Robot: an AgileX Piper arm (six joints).
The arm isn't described. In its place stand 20 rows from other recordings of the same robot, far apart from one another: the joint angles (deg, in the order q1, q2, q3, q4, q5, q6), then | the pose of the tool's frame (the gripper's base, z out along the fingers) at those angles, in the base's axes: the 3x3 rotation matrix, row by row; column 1 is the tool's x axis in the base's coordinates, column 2 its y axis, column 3 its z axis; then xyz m.
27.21 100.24 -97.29 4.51 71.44 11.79 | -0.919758 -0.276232 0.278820; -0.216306 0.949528 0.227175; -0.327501 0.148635 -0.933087; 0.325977 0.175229 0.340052
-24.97 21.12 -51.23 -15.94 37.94 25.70 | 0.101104 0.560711 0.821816; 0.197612 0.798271 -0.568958; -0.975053 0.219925 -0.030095; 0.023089 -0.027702 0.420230
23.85 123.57 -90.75 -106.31 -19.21 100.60 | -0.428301 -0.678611 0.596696; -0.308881 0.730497 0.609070; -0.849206 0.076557 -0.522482; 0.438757 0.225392 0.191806
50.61 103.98 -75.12 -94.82 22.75 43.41 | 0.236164 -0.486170 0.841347; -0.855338 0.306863 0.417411; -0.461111 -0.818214 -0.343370; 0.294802 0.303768 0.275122
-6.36 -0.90 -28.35 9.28 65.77 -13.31 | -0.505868 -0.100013 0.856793; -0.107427 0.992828 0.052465; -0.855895 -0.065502 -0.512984; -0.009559 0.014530 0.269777
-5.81 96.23 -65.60 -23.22 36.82 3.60 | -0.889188 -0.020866 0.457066; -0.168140 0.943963 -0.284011; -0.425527 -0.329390 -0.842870; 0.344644 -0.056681 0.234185
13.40 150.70 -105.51 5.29 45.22 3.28 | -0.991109 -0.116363 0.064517; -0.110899 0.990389 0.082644; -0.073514 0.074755 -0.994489; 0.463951 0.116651 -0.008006
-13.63 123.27 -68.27 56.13 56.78 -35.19 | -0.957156 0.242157 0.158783; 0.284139 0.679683 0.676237; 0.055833 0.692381 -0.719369; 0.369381 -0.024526 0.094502
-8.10 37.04 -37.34 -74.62 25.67 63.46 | -0.123499 0.528104 0.840151; -0.134975 0.829825 -0.541454; -0.983123 -0.180268 -0.031202; 0.121494 -0.055682 0.366132
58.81 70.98 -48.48 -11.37 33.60 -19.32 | 0.042232 -0.906447 0.420203; -0.855765 0.184242 0.483447; -0.515638 -0.380012 -0.767925; 0.136752 0.206723 0.278237
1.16 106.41 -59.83 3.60 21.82 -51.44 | -0.574020 -0.685662 0.447625; -0.755853 0.653939 0.032407; -0.314940 -0.319737 -0.893634; 0.359642 0.009407 0.151686
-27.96 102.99 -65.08 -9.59 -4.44 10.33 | -0.415752 0.464424 0.781959; 0.235866 0.885431 -0.400474; -0.878361 0.017940 -0.477662; 0.356946 -0.188143 0.228232
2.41 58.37 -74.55 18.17 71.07 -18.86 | -0.683399 -0.394601 0.614212; -0.240355 0.916043 0.321084; -0.689344 0.071799 -0.720867; 0.166451 0.033872 0.429185
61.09 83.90 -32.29 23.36 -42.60 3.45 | -0.307626 -0.646982 0.697697; 0.159886 0.687680 0.708190; -0.937978 0.329409 -0.108105; 0.158538 0.236553 0.230941
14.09 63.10 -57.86 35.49 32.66 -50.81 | -0.255941 -0.623826 0.738468; -0.396449 0.764451 0.508373; -0.881659 -0.162651 -0.442970; 0.219973 0.084607 0.372924
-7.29 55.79 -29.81 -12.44 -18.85 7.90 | -0.047870 0.054491 0.997366; -0.062139 0.996414 -0.057422; -0.996919 -0.064725 -0.044312; 0.204984 -0.019838 0.304953
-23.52 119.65 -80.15 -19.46 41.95 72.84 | -0.091477 0.985086 0.145733; 0.942616 0.132849 -0.306309; -0.321101 0.109350 -0.940711; 0.373023 -0.184452 0.139794
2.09 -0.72 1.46 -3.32 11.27 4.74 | -0.122317 -0.022081 0.992245; 0.021447 0.999460 0.024885; -0.992259 0.024325 -0.121778; 0.055879 0.001009 0.187517
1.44 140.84 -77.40 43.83 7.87 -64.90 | -0.813731 -0.389181 0.431717; -0.382845 0.917745 0.105707; -0.437345 -0.079264 -0.895794; 0.432478 0.019503 -0.012292
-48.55 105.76 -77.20 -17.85 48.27 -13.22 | -0.897532 0.438705 0.044432; 0.387369 0.832600 -0.395882; -0.210669 -0.338105 -0.917226; 0.237385 -0.300234 0.220739
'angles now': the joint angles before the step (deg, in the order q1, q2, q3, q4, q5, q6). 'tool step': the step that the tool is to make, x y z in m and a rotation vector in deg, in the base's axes. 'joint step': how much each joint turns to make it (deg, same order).
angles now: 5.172 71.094 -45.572 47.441 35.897 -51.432
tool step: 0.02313 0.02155 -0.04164 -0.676 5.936 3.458
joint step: 4.232 10.141 -0.055 4.375 -3.169 -4.802
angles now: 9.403 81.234 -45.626 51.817 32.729 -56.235
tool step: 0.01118 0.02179 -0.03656 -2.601 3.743 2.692
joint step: 4.642 7.848 -0.033 1.825 -4.275 -2.546
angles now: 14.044 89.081 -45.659 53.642 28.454 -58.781
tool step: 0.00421 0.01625 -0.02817 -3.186 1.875 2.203
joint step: 3.639 5.641 -0.034 0.517 -3.959 -1.665
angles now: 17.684 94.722 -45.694 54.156 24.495 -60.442
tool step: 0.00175 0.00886 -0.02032 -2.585 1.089 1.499
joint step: 2.071 3.934 -0.025 0.240 -2.744 -1.400
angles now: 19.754 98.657 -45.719 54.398 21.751 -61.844
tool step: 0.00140 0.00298 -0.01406 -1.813 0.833 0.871
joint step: 0.769 2.687 -0.045 0.096 -1.537 -1.175
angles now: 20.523 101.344 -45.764 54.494 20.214 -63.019
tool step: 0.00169 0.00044 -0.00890 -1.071 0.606 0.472
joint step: 0.120 1.784 -0.178 0.086 -0.708 -0.908
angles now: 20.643 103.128 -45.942 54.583 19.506 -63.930
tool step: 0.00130 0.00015 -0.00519 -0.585 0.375 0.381
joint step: 0.000 1.100 -0.209 0.057 -0.274 -0.648
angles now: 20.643 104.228 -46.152 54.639 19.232 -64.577
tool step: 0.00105 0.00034 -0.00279 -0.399 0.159 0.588
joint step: 0.001 0.672 -0.264 -0.222 0.010 -0.464
